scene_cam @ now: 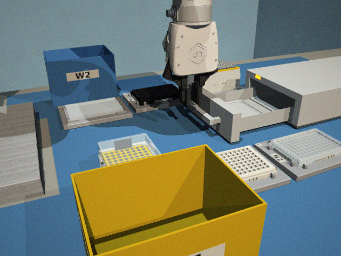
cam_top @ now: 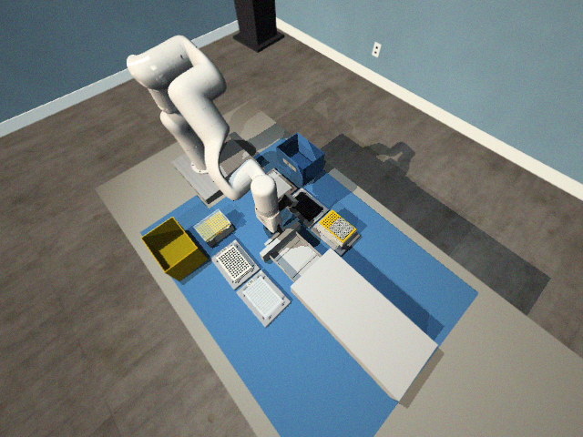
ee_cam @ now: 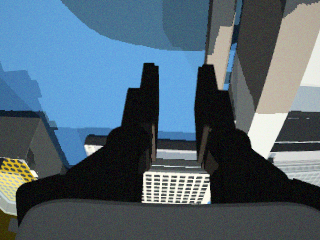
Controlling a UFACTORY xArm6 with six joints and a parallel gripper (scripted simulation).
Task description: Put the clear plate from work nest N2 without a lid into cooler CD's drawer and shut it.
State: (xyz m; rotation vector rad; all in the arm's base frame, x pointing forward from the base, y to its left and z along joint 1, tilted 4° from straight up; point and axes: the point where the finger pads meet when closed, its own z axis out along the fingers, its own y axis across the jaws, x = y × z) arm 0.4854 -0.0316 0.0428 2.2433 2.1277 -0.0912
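Now: hand 200 mm to the left of the clear plate, 150 mm short of it and 60 mm above it. From my hand the other things lie so: black plate (190 mm to the left, 60 mm below, 10 mm ahead); drawer (180 mm ahead, 60 mm below, 10 mm to the right); white well plate (190 mm to the right, 60 mm below, 20 mm behind).
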